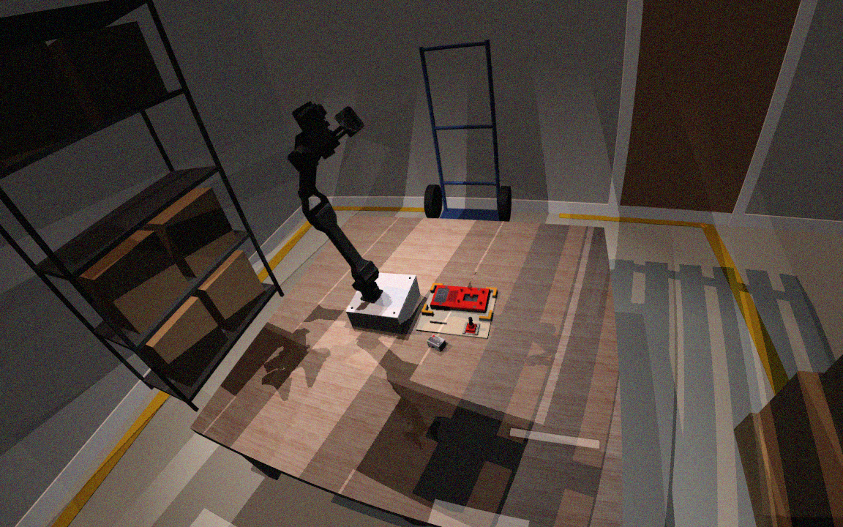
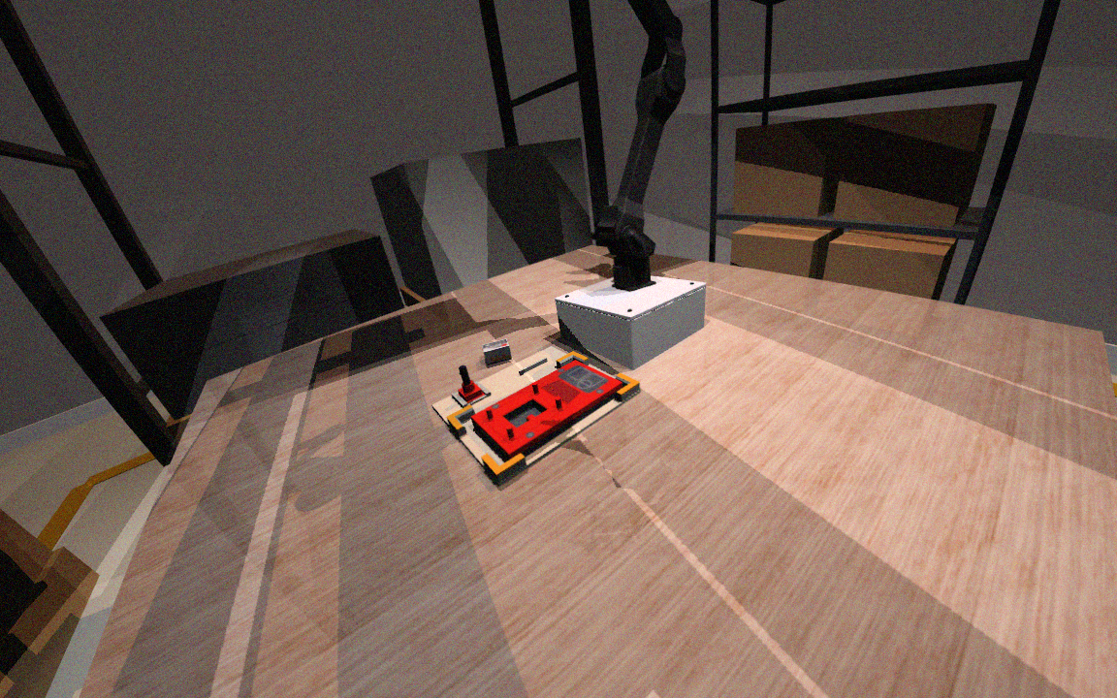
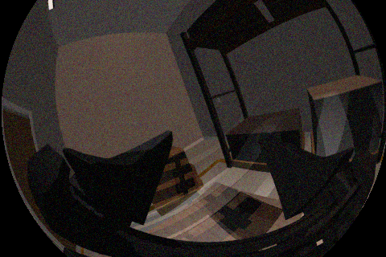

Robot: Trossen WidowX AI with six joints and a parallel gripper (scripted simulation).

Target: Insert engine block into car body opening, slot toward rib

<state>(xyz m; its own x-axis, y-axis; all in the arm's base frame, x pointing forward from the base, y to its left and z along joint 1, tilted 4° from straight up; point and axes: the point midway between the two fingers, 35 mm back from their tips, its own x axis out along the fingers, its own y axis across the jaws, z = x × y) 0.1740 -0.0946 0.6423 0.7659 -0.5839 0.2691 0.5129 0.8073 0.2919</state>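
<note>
Now: the grey engine block 10 cm ahead of my gripper tip, 9 cm to the left of it and 72 cm below it. Round my gripper tip: dark post 18 cm ahead, 19 cm to the left, 70 cm below.
</note>
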